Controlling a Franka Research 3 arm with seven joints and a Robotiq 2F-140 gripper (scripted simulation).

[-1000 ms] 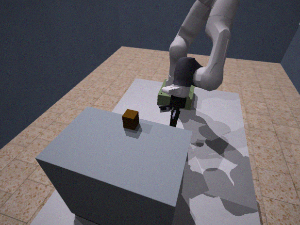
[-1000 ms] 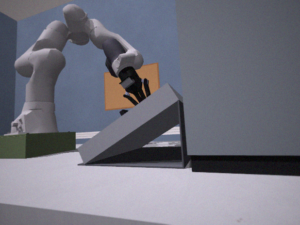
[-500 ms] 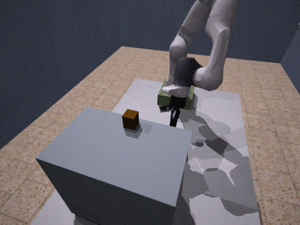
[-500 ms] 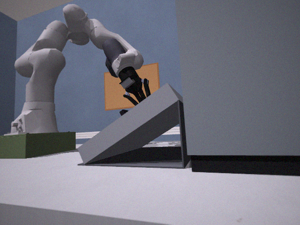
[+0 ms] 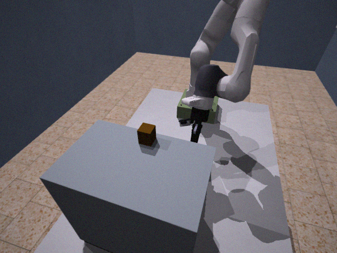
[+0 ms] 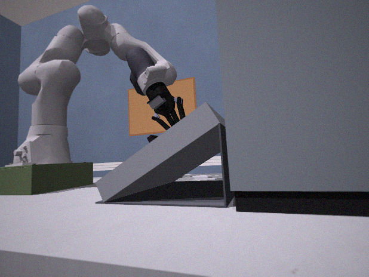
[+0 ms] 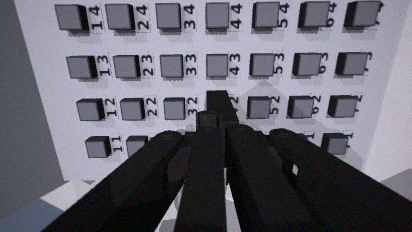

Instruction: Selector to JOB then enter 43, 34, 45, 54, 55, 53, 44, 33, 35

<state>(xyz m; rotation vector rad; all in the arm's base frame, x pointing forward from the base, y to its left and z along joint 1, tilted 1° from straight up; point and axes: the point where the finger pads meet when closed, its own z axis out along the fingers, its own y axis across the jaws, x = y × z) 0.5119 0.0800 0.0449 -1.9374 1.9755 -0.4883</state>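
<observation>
The key 43 lies 3 cm to the right of my hand, 3 cm below it and 2 cm ahead of it. The rest, counted from my hand: key 53: 5 cm below, 3 cm to the right, 1 cm behind; key 33: 5 cm ahead, 3 cm to the right, 1 cm below; key 44: 7 cm to the right, 3 cm below, 1 cm ahead.
</observation>
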